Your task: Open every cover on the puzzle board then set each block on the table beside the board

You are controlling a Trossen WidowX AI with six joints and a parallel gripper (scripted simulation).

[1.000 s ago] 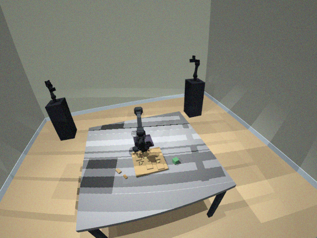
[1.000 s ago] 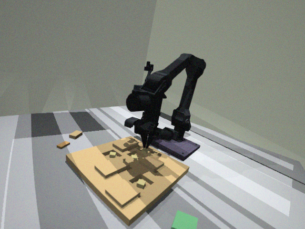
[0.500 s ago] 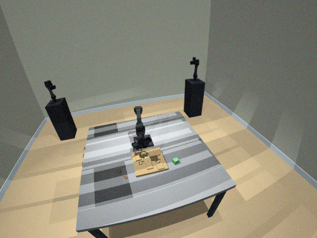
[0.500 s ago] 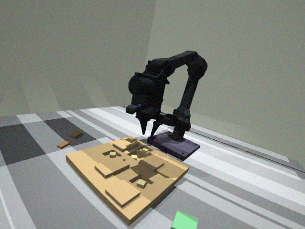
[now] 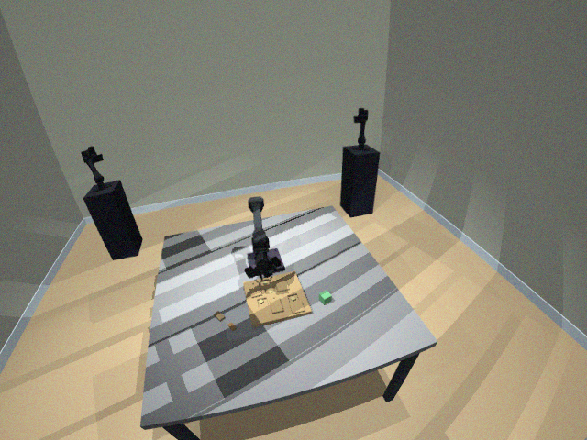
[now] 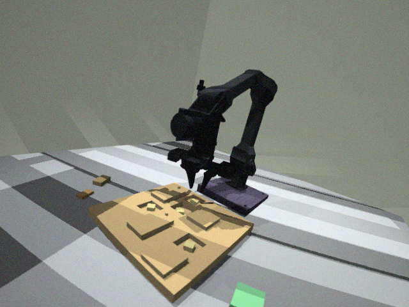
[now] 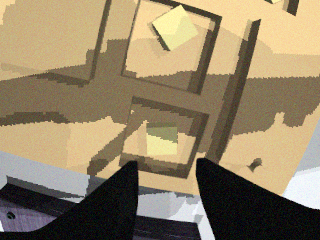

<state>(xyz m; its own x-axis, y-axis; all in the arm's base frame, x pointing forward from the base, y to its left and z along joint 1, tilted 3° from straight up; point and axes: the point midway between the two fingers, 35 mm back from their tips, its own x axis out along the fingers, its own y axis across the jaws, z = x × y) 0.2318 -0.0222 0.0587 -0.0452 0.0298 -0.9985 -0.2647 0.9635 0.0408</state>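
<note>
The green cube lies 200 mm ahead of my gripper tip, 270 mm to the left of it and 30 mm below it.
</note>
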